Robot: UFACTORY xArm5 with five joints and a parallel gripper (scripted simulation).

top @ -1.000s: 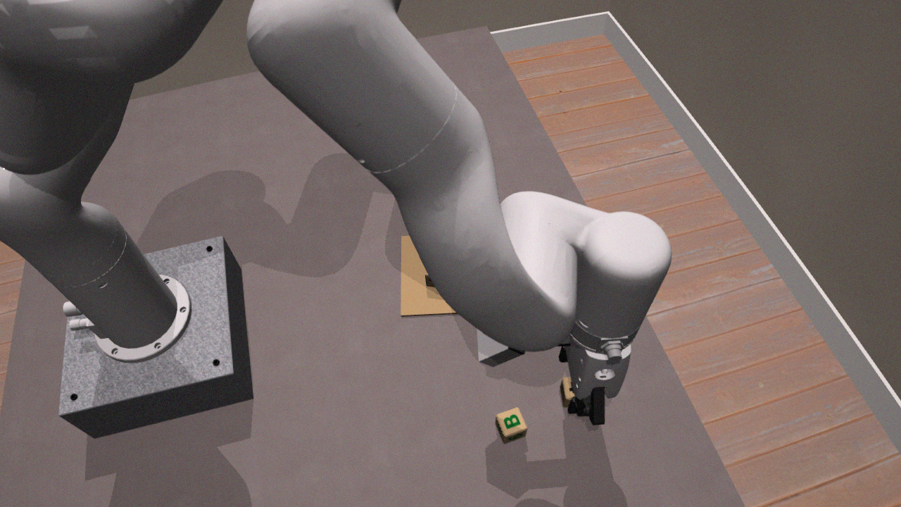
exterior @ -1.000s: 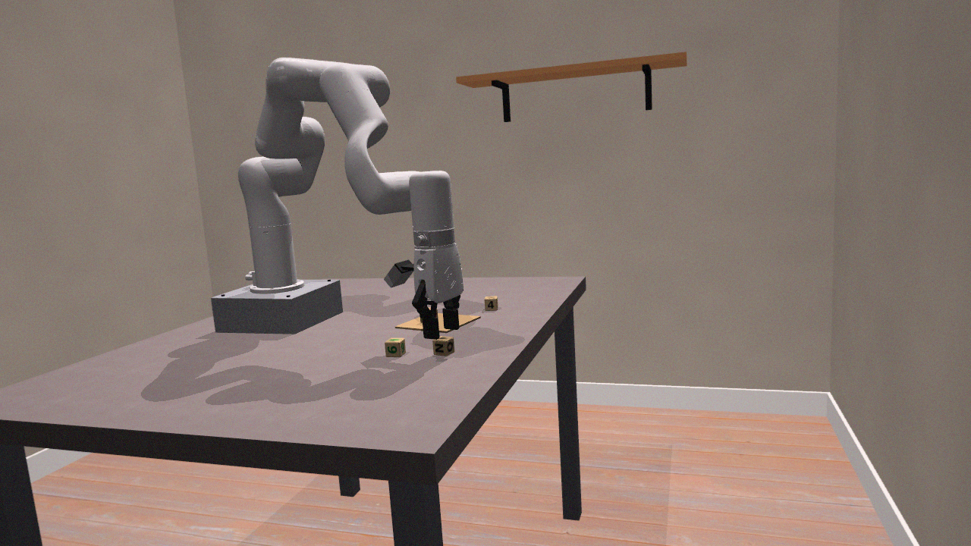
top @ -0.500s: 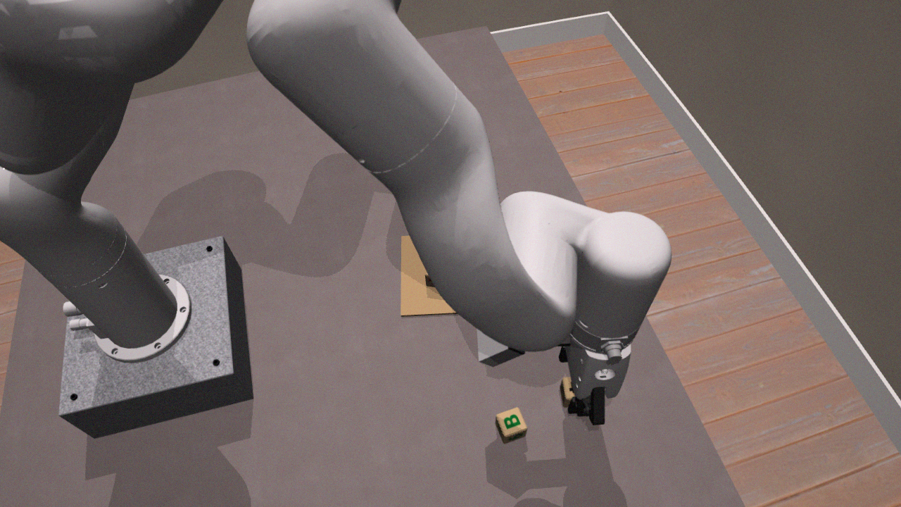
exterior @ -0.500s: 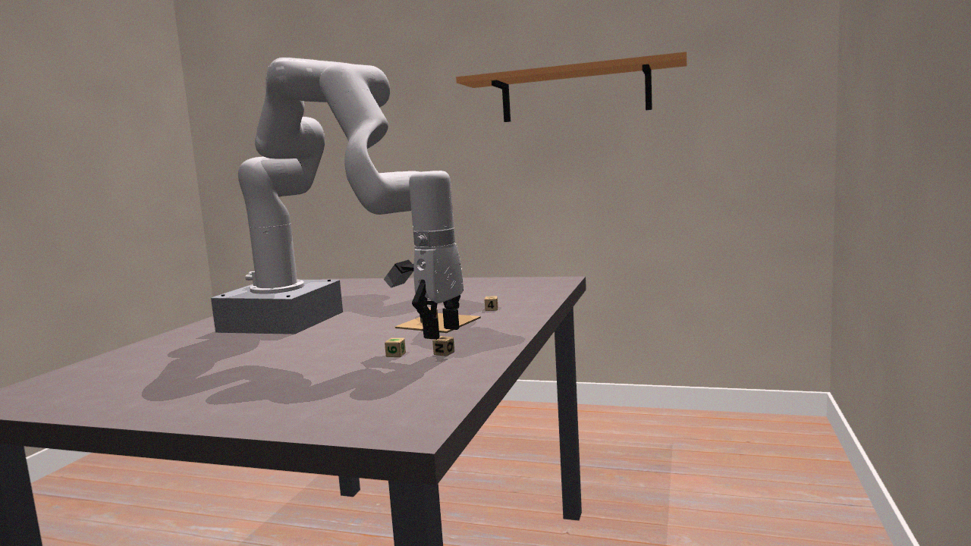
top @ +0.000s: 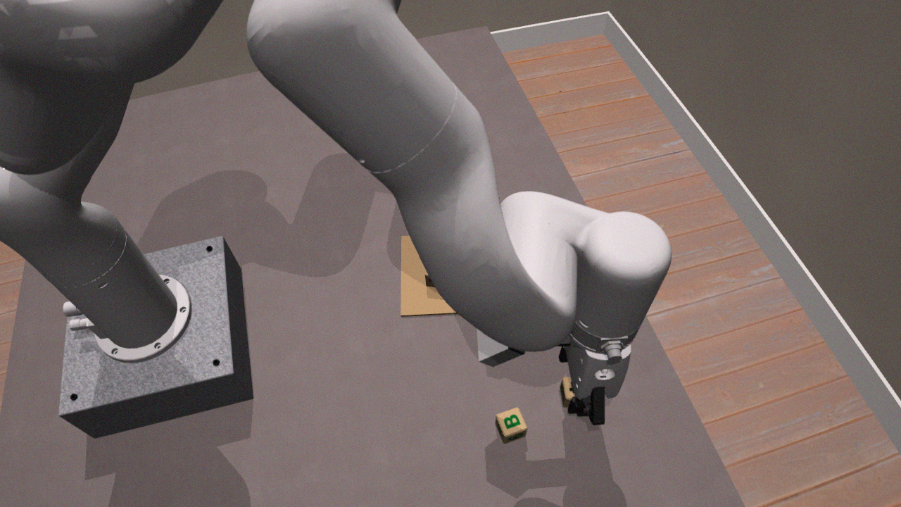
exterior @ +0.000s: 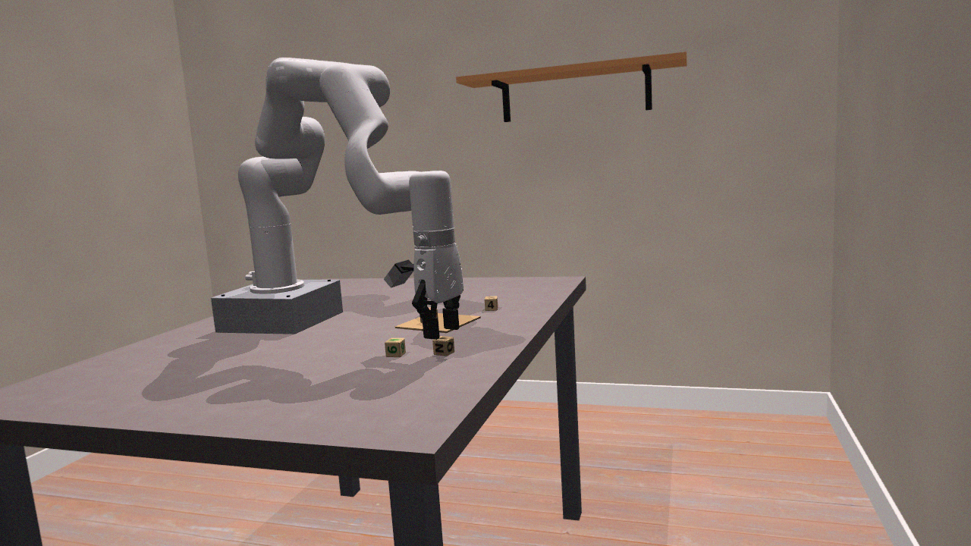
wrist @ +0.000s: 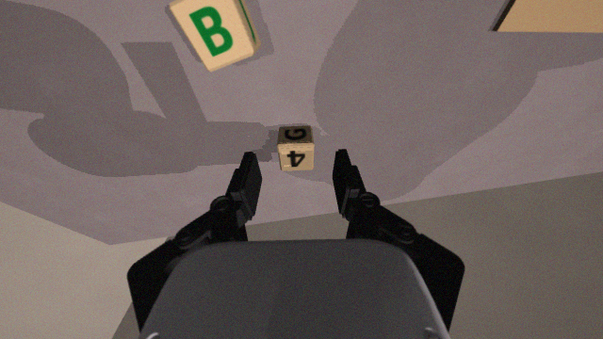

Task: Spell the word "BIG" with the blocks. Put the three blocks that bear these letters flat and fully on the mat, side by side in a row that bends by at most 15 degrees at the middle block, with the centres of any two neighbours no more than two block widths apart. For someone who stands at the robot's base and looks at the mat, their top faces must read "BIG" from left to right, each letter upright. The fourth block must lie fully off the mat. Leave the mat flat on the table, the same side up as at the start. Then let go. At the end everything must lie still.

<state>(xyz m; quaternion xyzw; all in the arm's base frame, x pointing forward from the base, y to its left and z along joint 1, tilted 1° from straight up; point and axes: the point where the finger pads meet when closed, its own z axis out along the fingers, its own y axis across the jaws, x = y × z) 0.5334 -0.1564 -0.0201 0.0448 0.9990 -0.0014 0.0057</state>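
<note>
My gripper is now 40 mm above the G block. Round my hand: tan mat 220 mm to the left, 130 mm behind, 50 mm below; then B block 90 mm behind, 40 mm below, 30 mm to the right.
</note>
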